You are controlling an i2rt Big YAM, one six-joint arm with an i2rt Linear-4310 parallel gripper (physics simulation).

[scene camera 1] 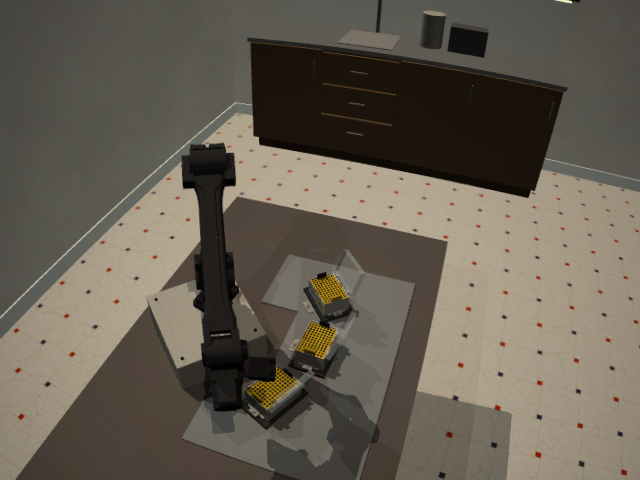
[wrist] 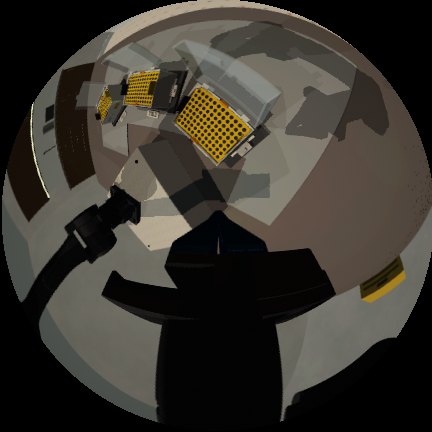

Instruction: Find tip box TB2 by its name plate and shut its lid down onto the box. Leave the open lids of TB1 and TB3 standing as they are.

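Places are measured from the arm's base along level axes (x right, y ahead, z up), in centimetres.
Where they show: gripper, between the fingertips: [wrist: 217,215]; arm's base, origin of its link: [wrist: 125,203].
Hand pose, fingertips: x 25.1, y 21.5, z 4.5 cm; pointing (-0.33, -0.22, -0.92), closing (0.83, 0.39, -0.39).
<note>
Each offset is from my fingertips to the top centre of the thing. "*": to the spot under its first point. Level surfaces: height alone.
Three tip boxes with yellow perforated tops stand in a row. The nearest box @[dx -9.4, dy +5.7, dz -8.7 cm] [scene camera 1: 271,388] [wrist: 215,125], the middle box @[dx -29.2, dy +8.7, dz -8.7 cm] [scene camera 1: 316,341] [wrist: 142,89] and the farthest box @[dx -49.5, dy +2.8, dz -8.7 cm] [scene camera 1: 329,289] [wrist: 104,104] each have a clear lid standing open: the near lid @[* dx -7.1, dy +12.3, dz -6.8 cm] [wrist: 230,82], the middle lid @[* dx -28.8, dy +16.1, dz -6.0 cm] [wrist: 132,56] and the far lid @[* dx -54.9, dy +8.1, dz -5.4 cm] [scene camera 1: 352,271]. Small pale name plates lie beside the boxes, too small to read, so I cannot tell which is TB2. My gripper [wrist: 217,215] is shut and empty, above and to the side of the nearest box; its fingertips are hidden in the scene view.
The boxes stand on a grey translucent sheet @[dz -16.2 cm] [scene camera 1: 217,436] over a brown mat @[dz -16.5 cm] [scene camera 1: 413,248]. A pale mounting block [scene camera 1: 175,330] [wrist: 167,232] is beside the arm. A dark cabinet [scene camera 1: 434,118] stands at the back. A yellow object [wrist: 382,282] shows at the wrist view's right.
</note>
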